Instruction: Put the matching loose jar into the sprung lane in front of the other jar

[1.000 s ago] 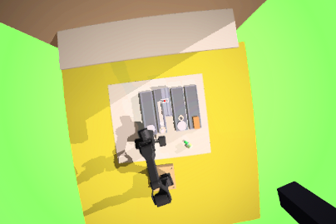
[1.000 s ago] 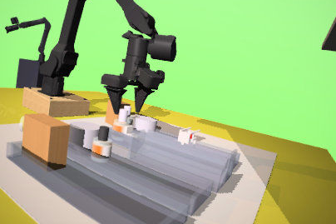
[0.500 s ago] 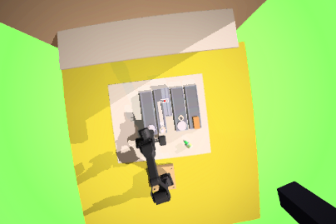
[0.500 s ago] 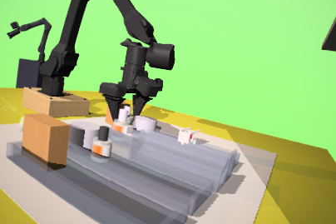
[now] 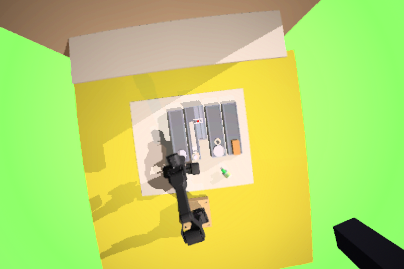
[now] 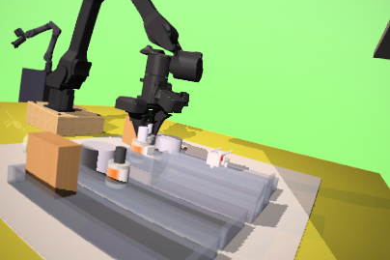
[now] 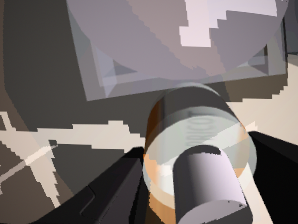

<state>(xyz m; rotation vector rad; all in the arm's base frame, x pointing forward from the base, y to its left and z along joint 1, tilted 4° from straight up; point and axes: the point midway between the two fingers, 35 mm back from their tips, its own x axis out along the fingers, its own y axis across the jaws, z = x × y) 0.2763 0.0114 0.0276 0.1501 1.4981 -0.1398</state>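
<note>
My gripper tip is now 18 cm short of the grey lane, 14 cm to the left of it and 1 cm above it. From my gripper tip the other things lie so: red mark (21 cm ahead, 16 cm to the right, 4 cm above).
</note>
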